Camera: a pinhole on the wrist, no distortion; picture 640 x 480 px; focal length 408.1 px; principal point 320.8 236.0 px. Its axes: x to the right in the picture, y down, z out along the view. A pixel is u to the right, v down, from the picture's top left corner.
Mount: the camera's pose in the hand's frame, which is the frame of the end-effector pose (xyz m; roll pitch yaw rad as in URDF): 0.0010 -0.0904 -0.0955 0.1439 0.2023 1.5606
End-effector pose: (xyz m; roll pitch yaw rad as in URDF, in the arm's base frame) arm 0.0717 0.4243 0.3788 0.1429 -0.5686 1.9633
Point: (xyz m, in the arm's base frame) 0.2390 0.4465 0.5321
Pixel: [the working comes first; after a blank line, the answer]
In the camera's frame: -0.1020 -0.0084 0.2583

159.6 222.7
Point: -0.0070 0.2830 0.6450
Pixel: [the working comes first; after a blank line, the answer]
In the camera's frame: 0.1799 0.0025 0.4011

503.9 238.5
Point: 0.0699 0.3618 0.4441
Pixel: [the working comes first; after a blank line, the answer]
In the camera's frame: 0.0897 0.0436 0.1946

508.9 327.4
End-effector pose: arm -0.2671 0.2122 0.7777 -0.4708 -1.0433 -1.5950
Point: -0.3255 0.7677 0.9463
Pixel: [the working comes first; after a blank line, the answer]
In the camera's frame: -0.3394 0.2032 0.4831

34.1 407.6
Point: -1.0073 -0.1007 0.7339
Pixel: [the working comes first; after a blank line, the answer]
In the camera's frame: -0.3101 -0.2145 -0.5603

behind the camera
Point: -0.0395 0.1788 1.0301
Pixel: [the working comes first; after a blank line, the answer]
In the camera's frame: 0.1860 -0.1782 0.3644

529.1 36.4
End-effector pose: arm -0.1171 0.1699 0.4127 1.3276 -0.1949 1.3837
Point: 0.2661 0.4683 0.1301
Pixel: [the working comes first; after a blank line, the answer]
In the camera's frame: -0.3798 -0.2658 0.2933

outside the picture
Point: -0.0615 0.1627 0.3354
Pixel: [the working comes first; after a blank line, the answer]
In the camera's frame: -0.0239 0.0312 0.1261

243.5 337.0
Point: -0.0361 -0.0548 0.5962
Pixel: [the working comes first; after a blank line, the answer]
In the camera's frame: 0.2138 0.2136 0.2880

outside the picture
